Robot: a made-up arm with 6 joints.
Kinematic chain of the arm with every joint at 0, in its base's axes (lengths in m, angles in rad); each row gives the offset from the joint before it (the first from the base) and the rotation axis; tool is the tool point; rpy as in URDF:
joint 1: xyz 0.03 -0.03 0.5 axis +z
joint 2: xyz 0 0.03 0.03 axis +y
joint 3: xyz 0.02 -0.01 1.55 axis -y
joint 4: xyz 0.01 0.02 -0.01 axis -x
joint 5: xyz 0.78 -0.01 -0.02 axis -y
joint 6: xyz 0 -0.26 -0.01 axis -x
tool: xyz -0.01 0 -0.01 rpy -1.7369 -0.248 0.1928
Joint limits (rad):
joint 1: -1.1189..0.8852
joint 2: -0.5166..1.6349
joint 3: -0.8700..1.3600
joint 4: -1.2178..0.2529
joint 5: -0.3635..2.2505
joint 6: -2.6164..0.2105
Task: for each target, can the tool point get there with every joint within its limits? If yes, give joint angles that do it. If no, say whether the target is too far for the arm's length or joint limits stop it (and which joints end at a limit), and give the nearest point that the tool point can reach.
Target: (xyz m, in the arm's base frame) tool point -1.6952 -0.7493 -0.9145
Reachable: no: joint limits stop it (at a limit: joint 1, joint 2, joint 6) | nearest point 0.2187 -0.9522 -0.0975 | short by 2.091 m
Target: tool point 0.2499 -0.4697 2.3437
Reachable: yes | joints -0.6591 -0.2105 0.2702 -0.1523 1.0806 -1.0383
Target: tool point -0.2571 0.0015 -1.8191
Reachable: no: joint limits stop it (at a limit: joint 1, joint 2, joint 6) | nearest point 0.4383 -0.9733 -0.2698 | short by 1.958 m
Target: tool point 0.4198 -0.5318 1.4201
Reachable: yes | joints -0.7017 0.0742 -0.5899 -0.7221 0.3345 -0.6009
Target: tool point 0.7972 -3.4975 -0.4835
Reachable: no: too far | nearest point 0.8181 -2.1838 0.0659 | short by 1.424 m
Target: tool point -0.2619 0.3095 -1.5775
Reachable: no: joint limits stop it (at a limit: joint 1, joint 2, joint 4, joint 6) | nearest point 0.7080 0.7554 -0.2779 | short by 1.682 m
